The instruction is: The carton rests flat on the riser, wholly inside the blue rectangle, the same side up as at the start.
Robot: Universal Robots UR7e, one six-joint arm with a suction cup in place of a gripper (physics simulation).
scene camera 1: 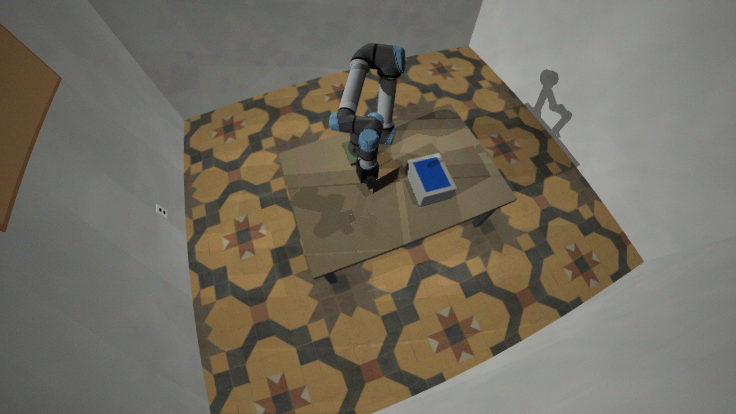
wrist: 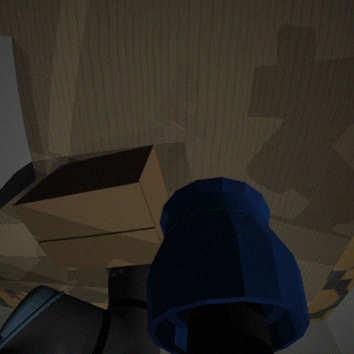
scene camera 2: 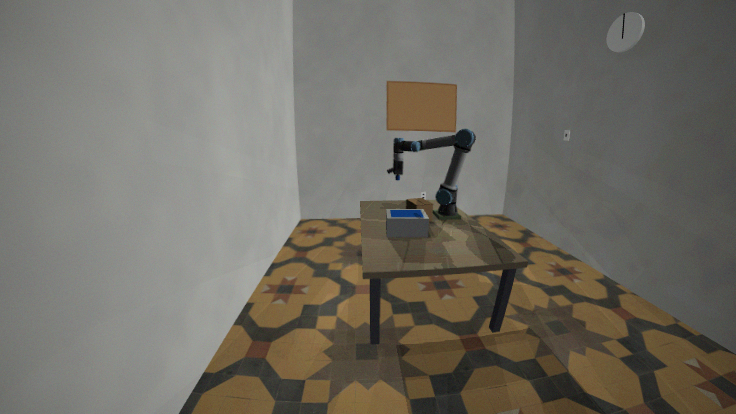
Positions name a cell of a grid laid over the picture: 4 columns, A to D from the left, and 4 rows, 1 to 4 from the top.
The suction cup (wrist: C3) holds nothing. The cup hangs 29 cm from the middle of a brown carton (wrist: B3), above it. The table carries a grey riser (scene camera 2: C3).
The grey riser shows as well in the wrist view (wrist: A2).
